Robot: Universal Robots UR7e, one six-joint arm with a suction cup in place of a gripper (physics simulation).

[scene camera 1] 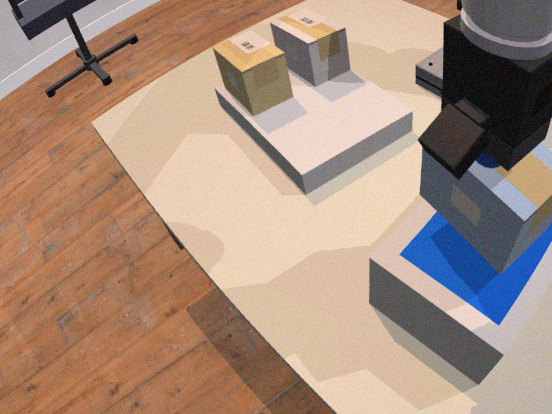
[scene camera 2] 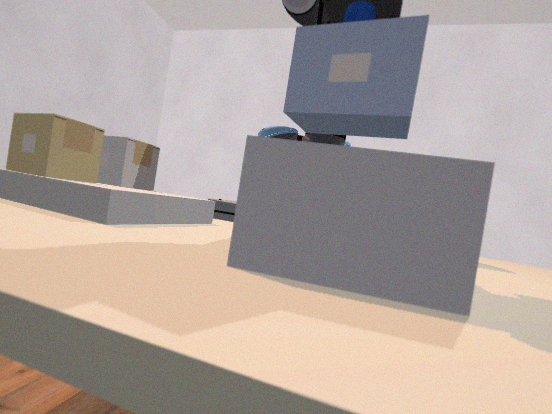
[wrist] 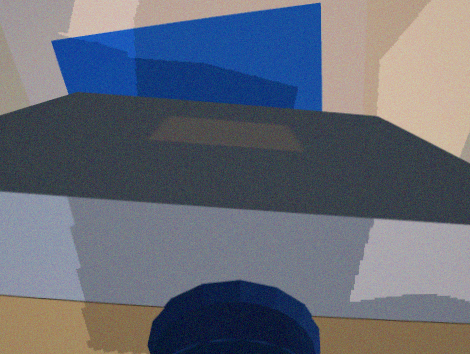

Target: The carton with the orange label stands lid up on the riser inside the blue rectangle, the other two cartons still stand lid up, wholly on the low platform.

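Places are measured from the arm's base along level axes (x ahead, y left, z up), in millimetres.
Pixels of known places: hand at its tool point: (scene camera 1: 487,163) (scene camera 2: 354,49) (wrist: 234,301).
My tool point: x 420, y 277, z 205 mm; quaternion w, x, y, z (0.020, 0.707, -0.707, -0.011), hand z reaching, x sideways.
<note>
Behind a point stands the place of what it marks.
The carton with the dull orange-tan side label (scene camera 1: 465,205) @[x 451, y 282, z 168 mm] (scene camera 2: 325,95) @[x 450, y 260, z 138 mm] (wrist: 225,170) @[x 452, y 282, z 200 mm] is blue-grey and lid up. It hangs above the riser (scene camera 1: 430,315) @[x 507, y 312, z 40 mm] (scene camera 2: 360,220) @[x 505, y 323, z 10 mm] (wrist: 345,60) @[x 469, y 216, z 70 mm], with a gap below it in scene camera 2. My suction cup (scene camera 1: 488,160) (scene camera 2: 360,11) (wrist: 235,322) is shut on its lid. The blue rectangle (scene camera 1: 502,302) @[x 444, y 365, z 70 mm] (wrist: 225,42) @[x 473, y 285, z 71 mm] on the riser's top is partly hidden by this carton. A yellow-brown carton (scene camera 1: 255,85) @[x 459, y -175, z 62 mm] (scene camera 2: 30,160) @[x 476, y -226, z 21 mm] and a grey carton (scene camera 1: 297,55) @[x 344, y -218, z 53 mm] (scene camera 2: 112,167) @[x 343, y -204, z 35 mm] stand lid up on the low platform (scene camera 1: 330,140) @[x 410, y -34, z -2 mm] (scene camera 2: 160,207) @[x 399, y 0, z -22 mm].
A flat grey device (scene camera 1: 429,75) @[x 134, y -67, z -9 mm] (scene camera 2: 225,209) @[x 132, y -50, z -21 mm] lies beyond the low platform, partly hidden by the arm in scene camera 1. The table (scene camera 1: 280,230) @[x 558, y 33, z -50 mm] (scene camera 2: 150,280) @[x 605, y 208, z -50 mm] has its edge at the left in scene camera 1. A dark wheeled stand (scene camera 1: 89,62) is on the floor beyond.
</note>
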